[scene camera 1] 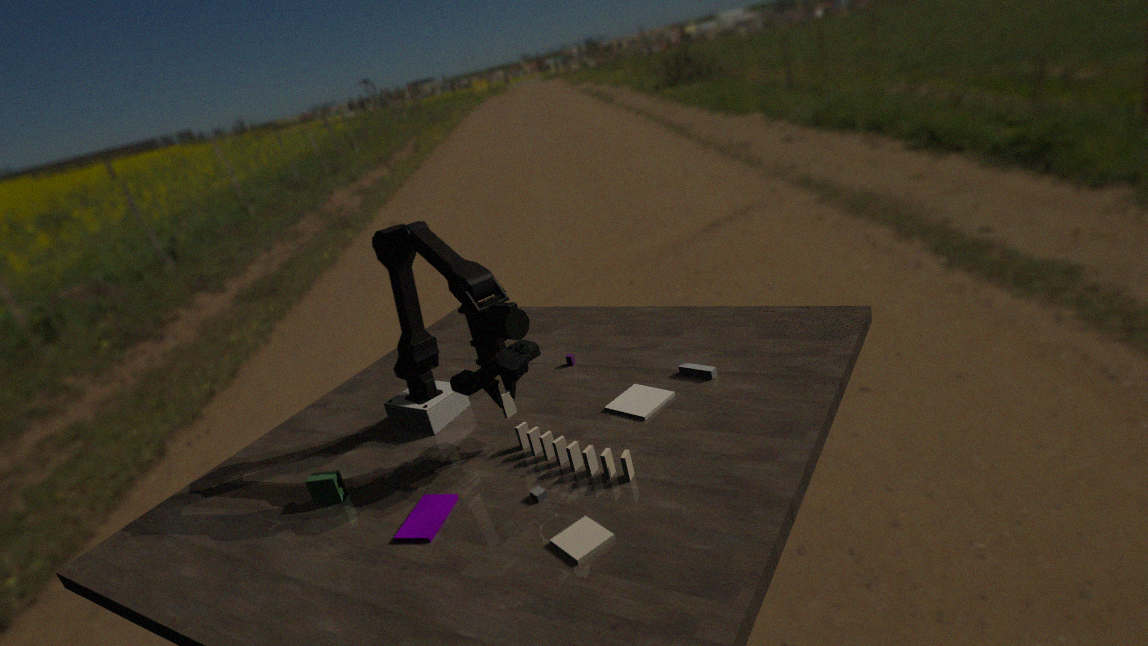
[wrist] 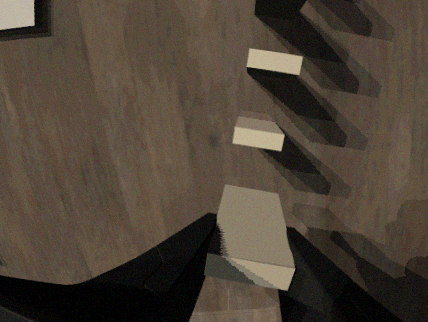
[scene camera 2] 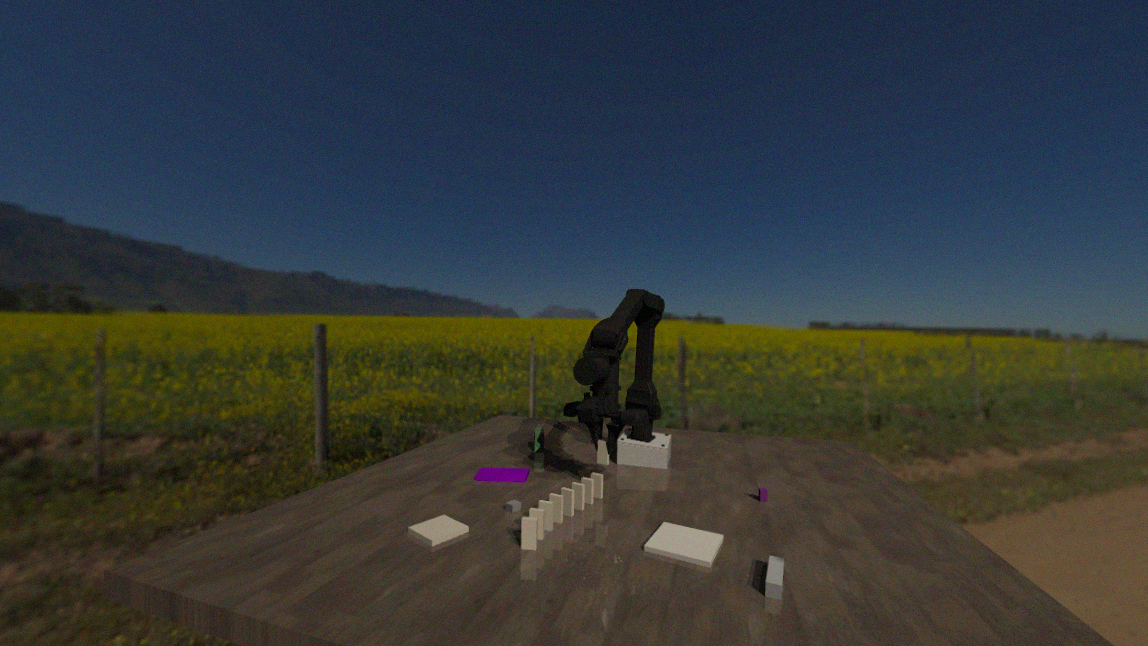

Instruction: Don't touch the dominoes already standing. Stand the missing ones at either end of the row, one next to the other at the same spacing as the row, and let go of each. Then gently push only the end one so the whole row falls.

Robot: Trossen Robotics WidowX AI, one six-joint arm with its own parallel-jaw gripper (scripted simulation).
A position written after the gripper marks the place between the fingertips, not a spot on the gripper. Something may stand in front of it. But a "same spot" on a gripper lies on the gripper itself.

gripper: scene camera 1; wrist; scene camera 2 603, 452
same spot on gripper: [wrist: 172, 274] = [scene camera 1: 512, 382]
